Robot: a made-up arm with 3 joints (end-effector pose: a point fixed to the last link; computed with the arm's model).
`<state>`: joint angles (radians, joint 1 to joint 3).
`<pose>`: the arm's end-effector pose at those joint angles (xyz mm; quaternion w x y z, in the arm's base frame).
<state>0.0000 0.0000 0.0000</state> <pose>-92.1 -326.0 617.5 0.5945 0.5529 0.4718 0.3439</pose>
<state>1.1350 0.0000 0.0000</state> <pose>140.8 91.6 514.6 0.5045 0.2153 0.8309 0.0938</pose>
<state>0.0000 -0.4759 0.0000</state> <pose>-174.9 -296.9 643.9 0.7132 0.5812 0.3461 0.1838</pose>
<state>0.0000 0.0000 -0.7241</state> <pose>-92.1 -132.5 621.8 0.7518 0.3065 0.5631 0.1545</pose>
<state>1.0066 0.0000 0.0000</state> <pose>130.2 46.3 549.8 0.5236 0.2592 0.8018 0.1252</pose>
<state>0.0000 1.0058 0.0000</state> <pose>65.0 -251.1 548.2 0.2438 0.3948 0.6434 0.6089</pose>
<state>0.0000 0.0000 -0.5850</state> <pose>-92.1 -169.1 632.0 0.7286 0.3580 0.5510 0.1933</pose>
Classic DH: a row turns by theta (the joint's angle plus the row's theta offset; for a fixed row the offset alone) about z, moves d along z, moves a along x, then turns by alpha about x. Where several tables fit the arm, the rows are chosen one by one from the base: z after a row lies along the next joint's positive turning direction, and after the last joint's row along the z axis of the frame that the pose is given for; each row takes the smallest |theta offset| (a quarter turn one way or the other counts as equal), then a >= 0, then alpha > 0; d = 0 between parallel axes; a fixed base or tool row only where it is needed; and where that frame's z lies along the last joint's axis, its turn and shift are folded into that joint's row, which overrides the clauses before.
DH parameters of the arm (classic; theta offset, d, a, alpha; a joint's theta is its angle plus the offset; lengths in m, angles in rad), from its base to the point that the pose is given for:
base (fixed): 0.9543 0.193 -0.1718 -1.1078
joint 1: 0.3264 0.0863 -0.1018 1.3336
joint 2: 0.4767 0.1026 -0.0557 1.2195
joint 3: -1.2546 -0.0842 -0.2669 0.3444
tool (fixed): 1.23 0.1731 0 0

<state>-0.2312 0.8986 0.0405</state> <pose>0.0 -344.6 534.5 0.3003 0.4468 0.5366 0.6498</pose>
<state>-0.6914 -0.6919 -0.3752</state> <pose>-337.3 -352.3 530.5 0.6932 0.7086 0.1287 0.0303</pose>
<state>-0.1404 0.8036 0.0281</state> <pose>8.7 -328.6 548.5 0.3285 0.4584 0.5622 0.6048</pose>
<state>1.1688 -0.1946 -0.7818</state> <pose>8.4 218.3 389.3 0.6141 -0.1765 0.7666 -0.0639</pose>
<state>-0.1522 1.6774 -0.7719</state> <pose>-118.2 -195.0 614.2 0.3257 0.0178 0.5660 0.7571</pose>
